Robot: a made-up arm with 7 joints.
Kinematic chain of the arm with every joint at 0, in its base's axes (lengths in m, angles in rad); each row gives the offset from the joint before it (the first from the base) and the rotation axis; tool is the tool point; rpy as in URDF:
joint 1: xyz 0 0 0.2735 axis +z
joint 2: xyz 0 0 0 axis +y
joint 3: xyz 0 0 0.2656 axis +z
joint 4: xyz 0.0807 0 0 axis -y
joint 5: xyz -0.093 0 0.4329 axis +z
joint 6: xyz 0 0 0 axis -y
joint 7: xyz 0.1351 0 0 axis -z
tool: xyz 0 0 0 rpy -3.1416 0 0
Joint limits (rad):
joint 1: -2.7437..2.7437
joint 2: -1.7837..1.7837
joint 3: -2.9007..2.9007
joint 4: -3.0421..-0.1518
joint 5: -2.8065..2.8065
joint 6: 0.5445..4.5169
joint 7: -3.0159..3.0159
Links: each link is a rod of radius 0.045 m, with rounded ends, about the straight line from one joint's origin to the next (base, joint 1, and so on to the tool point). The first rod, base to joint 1, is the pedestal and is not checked.
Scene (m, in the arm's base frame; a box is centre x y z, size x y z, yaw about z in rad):
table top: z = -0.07
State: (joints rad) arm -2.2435 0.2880 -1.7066 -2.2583 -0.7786 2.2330 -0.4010
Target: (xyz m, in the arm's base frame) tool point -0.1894 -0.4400 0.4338
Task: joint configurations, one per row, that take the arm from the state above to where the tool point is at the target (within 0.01 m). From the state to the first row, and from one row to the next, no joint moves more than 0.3 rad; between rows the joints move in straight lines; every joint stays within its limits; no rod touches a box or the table.
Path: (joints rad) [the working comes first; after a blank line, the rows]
Joints at the target: -1.4695 -0.4746 -0.6888 -2.5270 -1.0320 2.6724 -0.4010
Straight joint move there: clear.

1: -2.0500 0.0973 -1.4522 -2.3255 -0.8420 2.3428 -0.4010
2: -1.8565 -0.0933 -1.1977 -2.3927 -0.9053 2.4527 -0.4010
3: -1.6630 -0.2840 -0.9433 -2.4598 -0.9687 2.5625 -0.4010
4: -1.4695 -0.4746 -0.6888 -2.5270 -1.0320 2.6724 -0.4010

